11 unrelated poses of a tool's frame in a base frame.
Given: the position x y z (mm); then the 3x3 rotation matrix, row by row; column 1 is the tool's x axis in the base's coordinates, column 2 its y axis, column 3 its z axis. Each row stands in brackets.
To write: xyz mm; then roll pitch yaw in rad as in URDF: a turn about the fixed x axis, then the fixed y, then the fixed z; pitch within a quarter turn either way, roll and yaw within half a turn. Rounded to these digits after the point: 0 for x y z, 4 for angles.
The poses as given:
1: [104 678 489], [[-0.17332 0.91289 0.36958], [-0.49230 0.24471 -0.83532], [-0.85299 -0.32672 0.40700]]
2: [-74 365 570], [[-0.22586 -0.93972 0.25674], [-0.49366 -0.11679 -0.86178], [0.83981 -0.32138 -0.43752]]
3: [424 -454 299], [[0.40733 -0.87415 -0.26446], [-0.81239 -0.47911 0.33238], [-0.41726 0.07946 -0.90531]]
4: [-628 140 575], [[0.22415 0.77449 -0.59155], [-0.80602 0.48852 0.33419], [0.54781 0.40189 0.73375]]
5: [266 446 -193], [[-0.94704 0.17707 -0.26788], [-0.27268 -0.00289 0.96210], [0.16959 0.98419 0.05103]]
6: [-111 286 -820], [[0.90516 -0.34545 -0.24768], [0.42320 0.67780 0.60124], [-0.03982 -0.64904 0.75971]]
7: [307 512 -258], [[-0.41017 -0.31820 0.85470], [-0.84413 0.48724 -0.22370], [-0.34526 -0.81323 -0.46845]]
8: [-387 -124 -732], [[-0.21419 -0.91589 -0.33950], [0.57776 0.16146 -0.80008], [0.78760 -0.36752 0.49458]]
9: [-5 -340 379], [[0.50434 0.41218 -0.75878], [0.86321 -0.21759 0.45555], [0.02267 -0.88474 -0.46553]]
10: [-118 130 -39], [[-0.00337 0.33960 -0.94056], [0.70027 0.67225 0.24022], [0.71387 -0.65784 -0.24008]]
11: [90 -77 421], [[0.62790 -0.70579 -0.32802], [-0.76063 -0.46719 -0.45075], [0.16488 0.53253 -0.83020]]
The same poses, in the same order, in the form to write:
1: 104 678 489 -0.6764 1.0217 -1.9093
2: -74 365 570 -2.5081 -0.9969 -1.9999
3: 424 -454 299 3.0540 0.4304 -1.1060
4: -628 140 575 0.5011 -0.5797 -1.2996
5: 266 446 -193 1.5190 -0.1704 -2.8612
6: -111 286 -820 -0.7070 0.0398 0.4373
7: 307 512 -258 -2.0934 0.3525 -2.0231
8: -387 -124 -732 -0.6391 -0.9069 1.9258
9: -5 -340 379 -2.0552 -0.0227 1.0420
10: -118 130 -39 -1.9207 -0.7950 1.5756
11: 90 -77 421 2.5713 -0.1656 -0.8807
